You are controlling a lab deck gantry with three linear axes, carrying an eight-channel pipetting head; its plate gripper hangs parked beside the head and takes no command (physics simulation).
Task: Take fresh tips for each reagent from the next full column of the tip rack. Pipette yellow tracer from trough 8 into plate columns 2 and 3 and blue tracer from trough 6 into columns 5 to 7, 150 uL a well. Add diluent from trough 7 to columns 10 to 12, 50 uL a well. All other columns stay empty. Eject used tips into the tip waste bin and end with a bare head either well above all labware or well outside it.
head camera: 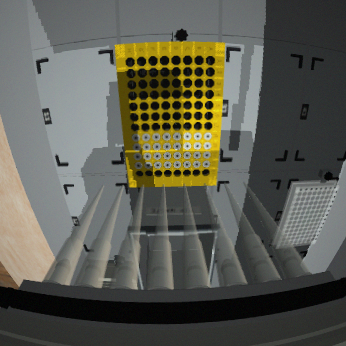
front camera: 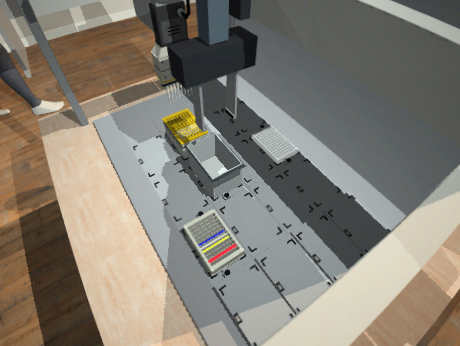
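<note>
The pipetting head [front camera: 170,30] is raised at the deck's back. A full row of pale, clear tips [front camera: 179,92] [head camera: 164,245] hangs on it; no coloured liquid shows in them. The yellow tip rack [front camera: 167,131] [head camera: 170,49] has seven empty columns at its top in the head view, several full ones below, and an empty last one. The trough block [front camera: 188,235] shows blue, yellow and red strips. The pale well plate [front camera: 275,143] [head camera: 307,212] shows no visible colour. The grey waste bin [front camera: 227,182] [head camera: 175,229] stands beside the rack. The parked gripper [front camera: 219,125] hangs open and empty.
A dark gantry block [front camera: 212,59] carries the gripper's fingers above the deck. A pale wall [front camera: 350,110] runs along the right side. A slanted grey post [front camera: 57,65] stands at the back left, with a person's leg [front camera: 22,87] beyond it.
</note>
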